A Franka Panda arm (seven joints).
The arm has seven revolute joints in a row. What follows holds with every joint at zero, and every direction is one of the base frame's. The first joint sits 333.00 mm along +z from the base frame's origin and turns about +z. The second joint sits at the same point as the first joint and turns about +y. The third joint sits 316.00 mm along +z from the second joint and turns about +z. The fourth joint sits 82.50 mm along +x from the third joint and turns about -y. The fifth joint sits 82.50 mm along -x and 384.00 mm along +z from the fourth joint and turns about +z. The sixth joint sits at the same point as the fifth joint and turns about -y. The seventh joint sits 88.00 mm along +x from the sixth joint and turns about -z. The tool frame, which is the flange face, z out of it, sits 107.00 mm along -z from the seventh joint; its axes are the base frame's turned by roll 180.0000, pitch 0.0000 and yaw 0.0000 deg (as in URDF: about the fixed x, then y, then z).
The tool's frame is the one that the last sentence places.
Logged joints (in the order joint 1, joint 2, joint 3, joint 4, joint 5, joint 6, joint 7), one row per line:
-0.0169, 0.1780, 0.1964, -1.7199, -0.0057, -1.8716, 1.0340
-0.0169, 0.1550, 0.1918, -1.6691, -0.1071, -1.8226, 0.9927
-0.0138, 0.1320, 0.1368, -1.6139, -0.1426, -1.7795, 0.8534
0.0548, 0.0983, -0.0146, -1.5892, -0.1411, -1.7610, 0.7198
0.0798, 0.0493, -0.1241, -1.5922, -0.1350, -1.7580, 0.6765
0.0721, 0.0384, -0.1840, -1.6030, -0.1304, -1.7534, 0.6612
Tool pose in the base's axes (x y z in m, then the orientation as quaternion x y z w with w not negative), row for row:
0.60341, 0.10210, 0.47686, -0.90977, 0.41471, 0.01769, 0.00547
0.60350, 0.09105, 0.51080, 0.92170, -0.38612, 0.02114, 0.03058
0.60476, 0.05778, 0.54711, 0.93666, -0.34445, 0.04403, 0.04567
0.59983, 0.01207, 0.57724, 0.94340, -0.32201, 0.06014, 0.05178
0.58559, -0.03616, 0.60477, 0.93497, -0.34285, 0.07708, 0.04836
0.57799, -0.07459, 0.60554, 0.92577, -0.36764, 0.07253, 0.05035
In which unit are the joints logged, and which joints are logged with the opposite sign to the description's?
The joints are logged in radians. Opposite sign: joint 6.
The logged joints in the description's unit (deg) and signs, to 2 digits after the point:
-0.97, 10.20, 11.25, -98.54, -0.33, 107.23, 59.24
-0.97, 8.88, 10.99, -95.63, -6.14, 104.43, 56.88
-0.79, 7.56, 7.84, -92.47, -8.17, 101.96, 48.90
3.14, 5.63, -0.84, -91.05, -8.08, 100.90, 41.24
4.57, 2.82, -7.11, -91.23, -7.73, 100.73, 38.76
4.13, 2.20, -10.54, -91.85, -7.47, 100.46, 37.88

